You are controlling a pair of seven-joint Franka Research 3 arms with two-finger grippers.
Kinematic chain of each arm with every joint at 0, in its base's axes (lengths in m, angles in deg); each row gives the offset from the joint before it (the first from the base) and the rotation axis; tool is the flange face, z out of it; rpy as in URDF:
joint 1: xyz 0 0 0.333 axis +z
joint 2: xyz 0 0 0 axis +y
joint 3: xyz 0 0 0.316 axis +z
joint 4: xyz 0.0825 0 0 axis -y
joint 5: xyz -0.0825 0 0.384 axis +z
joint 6: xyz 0 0 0 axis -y
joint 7: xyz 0.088 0 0 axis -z
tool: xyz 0 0 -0.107 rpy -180 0 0
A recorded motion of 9 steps. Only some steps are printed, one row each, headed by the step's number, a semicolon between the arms.
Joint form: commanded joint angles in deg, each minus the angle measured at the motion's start. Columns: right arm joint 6, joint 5, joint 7, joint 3, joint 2, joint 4, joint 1; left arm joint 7, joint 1, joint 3, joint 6, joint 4, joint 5, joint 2.
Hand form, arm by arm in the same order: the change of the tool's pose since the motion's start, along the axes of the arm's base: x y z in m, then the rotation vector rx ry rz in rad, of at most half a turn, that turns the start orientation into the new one. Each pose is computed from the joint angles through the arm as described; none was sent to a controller.
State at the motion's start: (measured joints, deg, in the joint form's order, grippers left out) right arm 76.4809 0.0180 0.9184 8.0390 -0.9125 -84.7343 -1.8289; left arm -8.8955 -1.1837 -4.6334 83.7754 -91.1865 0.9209 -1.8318
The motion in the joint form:
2: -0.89 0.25 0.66 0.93 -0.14 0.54 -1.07; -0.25 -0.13 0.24 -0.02 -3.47 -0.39 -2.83
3: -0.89 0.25 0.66 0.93 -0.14 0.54 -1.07; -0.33 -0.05 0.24 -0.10 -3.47 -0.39 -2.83
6: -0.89 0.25 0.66 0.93 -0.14 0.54 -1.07; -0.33 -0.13 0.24 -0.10 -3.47 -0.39 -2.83
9: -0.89 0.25 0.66 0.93 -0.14 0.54 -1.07; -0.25 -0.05 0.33 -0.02 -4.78 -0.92 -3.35
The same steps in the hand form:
2: -0.0026 -0.0008 0.0043 0.0018 0.0039 -0.0134; -0.0161 0.0009 -0.0021 -0.0015 0.0118 0.0065
3: -0.0026 -0.0008 0.0043 0.0018 0.0039 -0.0134; -0.0162 0.0016 -0.0022 -0.0013 0.0131 0.0093
6: -0.0026 -0.0008 0.0043 0.0018 0.0039 -0.0134; -0.0163 0.0009 -0.0022 -0.0013 0.0131 0.0079
9: -0.0026 -0.0008 0.0043 0.0018 0.0039 -0.0134; -0.0195 0.0016 -0.0079 -0.0088 0.0264 0.0096

